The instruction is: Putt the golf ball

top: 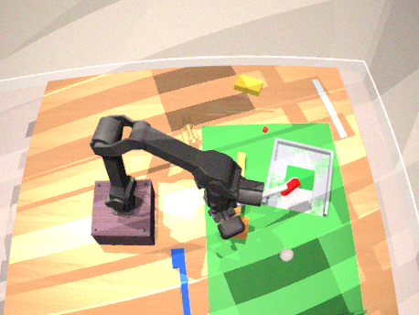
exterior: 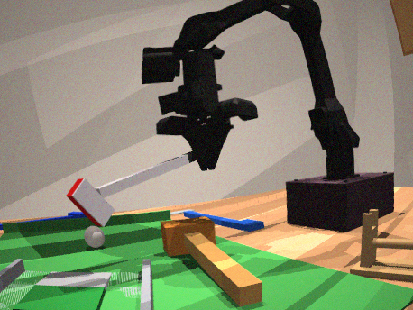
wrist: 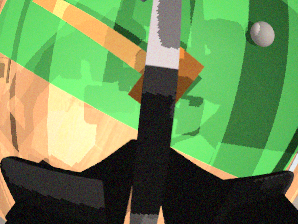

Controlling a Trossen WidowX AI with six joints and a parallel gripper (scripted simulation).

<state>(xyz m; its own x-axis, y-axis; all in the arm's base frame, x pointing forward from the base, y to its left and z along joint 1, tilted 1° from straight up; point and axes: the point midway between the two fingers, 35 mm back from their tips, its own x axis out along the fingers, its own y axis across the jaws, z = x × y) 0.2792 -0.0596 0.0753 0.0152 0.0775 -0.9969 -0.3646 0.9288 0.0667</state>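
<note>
Now: gripper tip 110 mm short of the red putter and 50 mm to the right of it. Round my gripper tip: small red cube (360 mm to the left, 190 mm ahead, 120 mm below); then wooden rack (340 mm to the left, 100 mm below, 80 mm behind); then white golf ball (200 mm ahead, 110 mm below, 100 mm to the right).
</note>
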